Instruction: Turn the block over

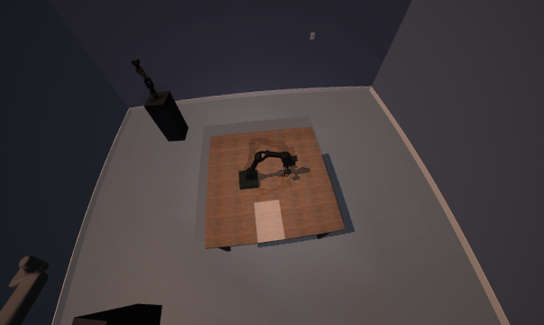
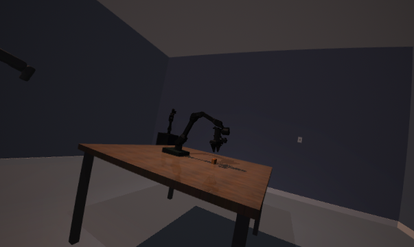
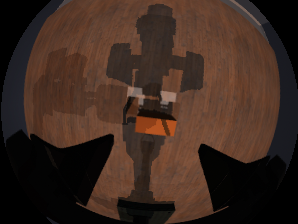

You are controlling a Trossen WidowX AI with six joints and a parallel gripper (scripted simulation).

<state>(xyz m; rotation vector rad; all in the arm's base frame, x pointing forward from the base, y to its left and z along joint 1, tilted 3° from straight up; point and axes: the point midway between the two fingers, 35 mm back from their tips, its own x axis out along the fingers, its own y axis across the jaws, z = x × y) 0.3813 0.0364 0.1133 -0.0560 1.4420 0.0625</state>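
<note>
Now: gripper tip 8 cm above the orange block and 1 cm past it.
</note>
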